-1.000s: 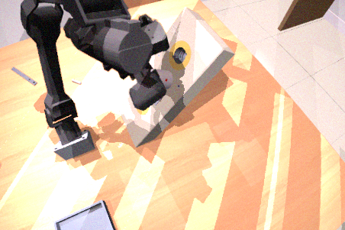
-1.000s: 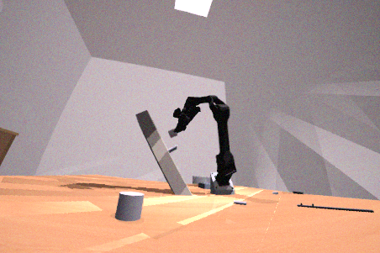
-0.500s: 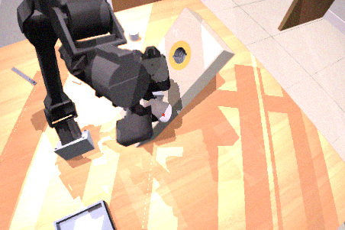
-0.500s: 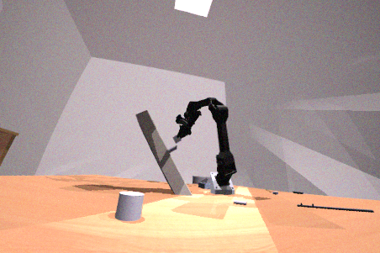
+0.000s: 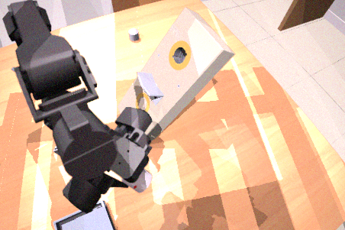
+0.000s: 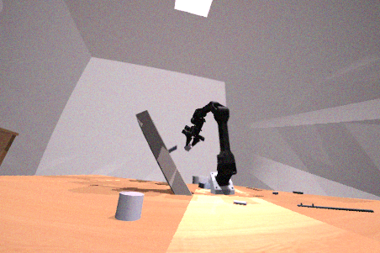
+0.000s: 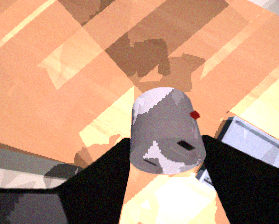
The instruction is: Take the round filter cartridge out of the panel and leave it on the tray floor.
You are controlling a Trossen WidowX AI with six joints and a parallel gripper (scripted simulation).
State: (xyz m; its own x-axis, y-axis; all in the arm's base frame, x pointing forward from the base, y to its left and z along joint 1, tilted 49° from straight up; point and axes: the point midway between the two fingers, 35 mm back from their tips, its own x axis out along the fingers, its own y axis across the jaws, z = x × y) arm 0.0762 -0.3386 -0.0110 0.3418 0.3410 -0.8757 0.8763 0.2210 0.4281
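The grey tray lies 26 cm below my gripper tip, 20 cm behind it and 3 cm to the right of it. From my gripper tip the other things lie so: small pale pin: 51 cm to the left, 26 cm below, 3 cm behind; then pale round filter cartridge: right at my gripper tip.
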